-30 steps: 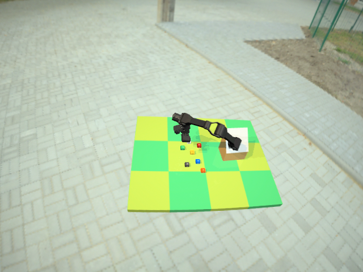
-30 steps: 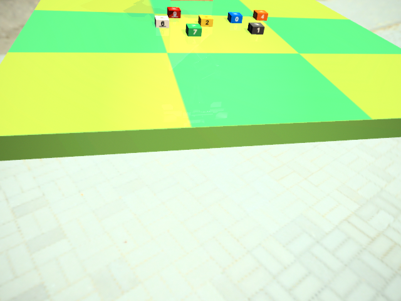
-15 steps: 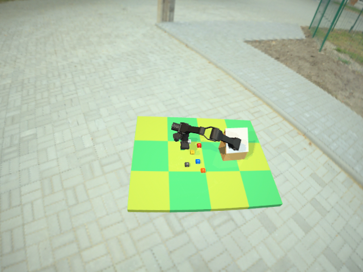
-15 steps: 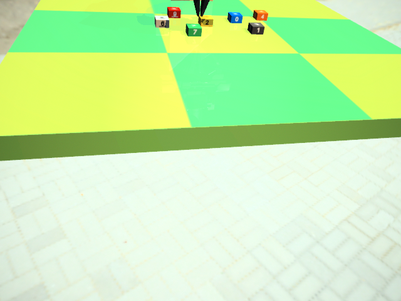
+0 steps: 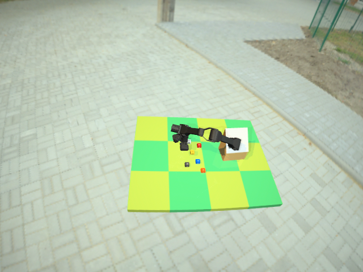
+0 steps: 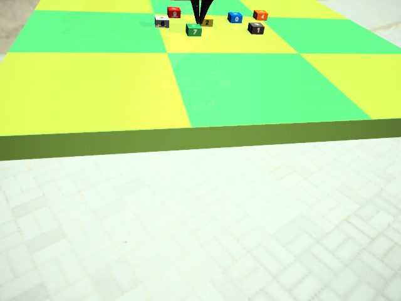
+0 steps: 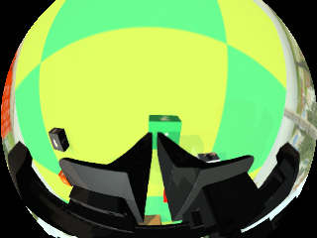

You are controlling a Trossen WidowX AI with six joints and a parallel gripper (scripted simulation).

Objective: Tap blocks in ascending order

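Right now the green block is 2 cm below my gripper tip, 1 cm to the right of it and 1 cm behind it. Round my gripper tip: red block (15 cm behind, 2 cm below, 1 cm to the right); then yellow block (7 cm behind, 5 cm to the left, 2 cm below); then white block (7 cm to the right, 7 cm behind, 2 cm below).
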